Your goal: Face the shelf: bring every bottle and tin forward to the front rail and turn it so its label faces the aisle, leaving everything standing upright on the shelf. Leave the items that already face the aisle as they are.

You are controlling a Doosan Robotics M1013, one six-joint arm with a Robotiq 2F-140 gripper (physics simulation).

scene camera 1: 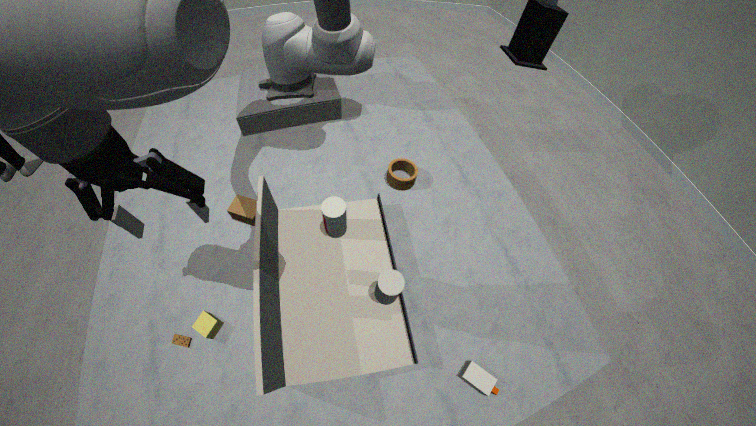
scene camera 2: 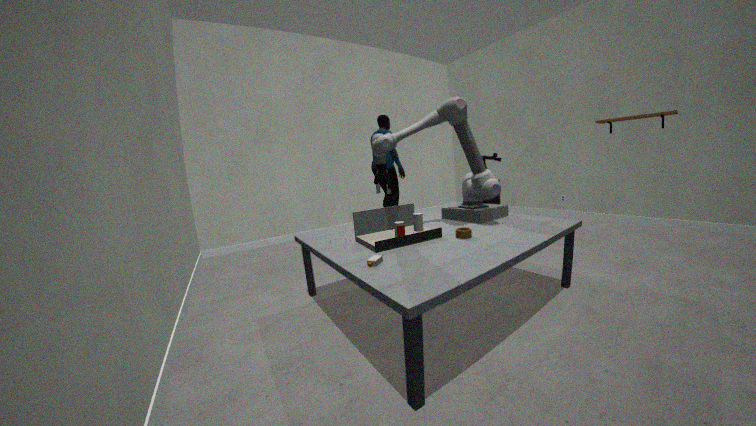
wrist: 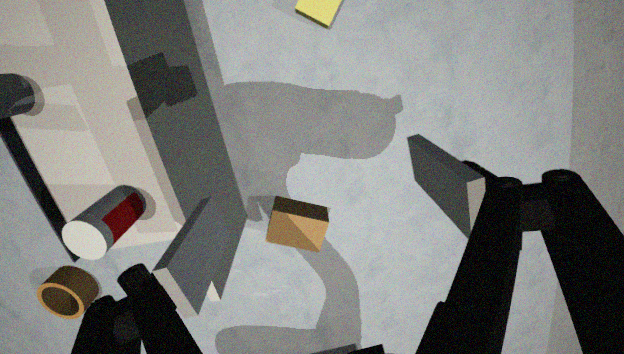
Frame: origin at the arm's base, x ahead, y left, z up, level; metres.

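Seen in the pictures: gripper, fingertip midpoint: (scene camera 1: 173,223) (scene camera 2: 383,193) (wrist: 313,188); arm's base, link origin: (scene camera 1: 292,86) (scene camera 2: 473,207).
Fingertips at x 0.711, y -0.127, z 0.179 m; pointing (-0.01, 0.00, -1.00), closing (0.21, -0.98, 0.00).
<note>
Pixels of each thing's middle, then the offset from my fingertips to it.
- grey tin with a white top, body centre: (wrist: 108,219) (scene camera 1: 334,218) (scene camera 2: 418,222) 0.102 m back, 0.298 m left, 0.180 m down
- front rail, body centre: (wrist: 21,130) (scene camera 1: 394,273) (scene camera 2: 411,240) 0.031 m ahead, 0.443 m left, 0.244 m down
- second tin, body centre: (scene camera 1: 388,288) (scene camera 2: 399,230) 0.085 m ahead, 0.415 m left, 0.185 m down
- wooden block, body centre: (wrist: 297,223) (scene camera 1: 247,210) 0.177 m back, 0.034 m left, 0.245 m down
- yellow block, body centre: (scene camera 1: 208,324) 0.146 m ahead, 0.031 m right, 0.251 m down
- domino, body centre: (scene camera 1: 181,340) 0.185 m ahead, 0.107 m right, 0.266 m down
- brown ring, body centre: (wrist: 68,292) (scene camera 1: 401,174) (scene camera 2: 463,233) 0.295 m back, 0.512 m left, 0.245 m down
- white orange-tipped item, body centre: (scene camera 1: 480,380) (scene camera 2: 374,261) 0.325 m ahead, 0.624 m left, 0.256 m down
A grey tin with a white top (scene camera 1: 334,219) (scene camera 2: 418,222) (wrist: 87,240) stands upright on the shelf (scene camera 1: 317,328), back from the front rail (scene camera 1: 408,328) (scene camera 2: 417,237) (wrist: 36,185); its red label is turned toward the grey back panel (scene camera 1: 269,296) (wrist: 200,165). A second tin (scene camera 1: 389,285) (scene camera 2: 399,229) (wrist: 15,95) stands upright close to the rail, its red label facing outward over the rail in scene camera 2. My gripper (scene camera 1: 165,216) (scene camera 2: 383,188) (wrist: 313,188) is open and empty, above and behind the back panel, away from both tins.
A wooden block (scene camera 1: 243,210) lies behind the back panel. A yellow block (scene camera 1: 205,323) (wrist: 320,10) and a domino (scene camera 1: 181,340) lie further along. A brown ring (scene camera 1: 402,184) (scene camera 2: 463,236) and a white orange-tipped item (scene camera 1: 479,377) (scene camera 2: 375,259) lie beyond the shelf. A person (scene camera 2: 392,174) stands behind the arm.
</note>
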